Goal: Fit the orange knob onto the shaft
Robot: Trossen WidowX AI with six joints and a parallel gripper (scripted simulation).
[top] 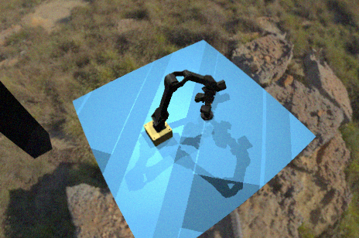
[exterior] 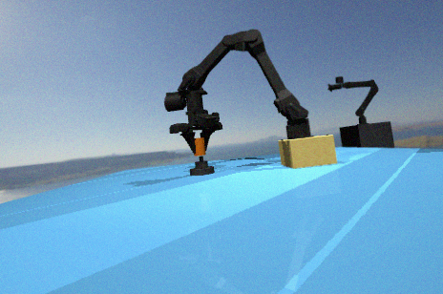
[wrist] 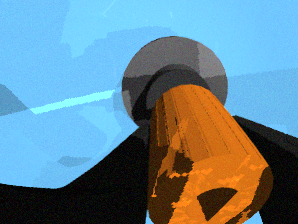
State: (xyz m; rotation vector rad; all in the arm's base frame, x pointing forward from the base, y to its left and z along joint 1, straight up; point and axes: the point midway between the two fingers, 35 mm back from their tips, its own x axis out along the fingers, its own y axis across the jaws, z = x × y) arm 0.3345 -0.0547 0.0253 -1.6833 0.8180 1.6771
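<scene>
The orange knob lies 20 mm above my gripper tip. Also, from my gripper tip: pedestal (40 mm below).
</scene>
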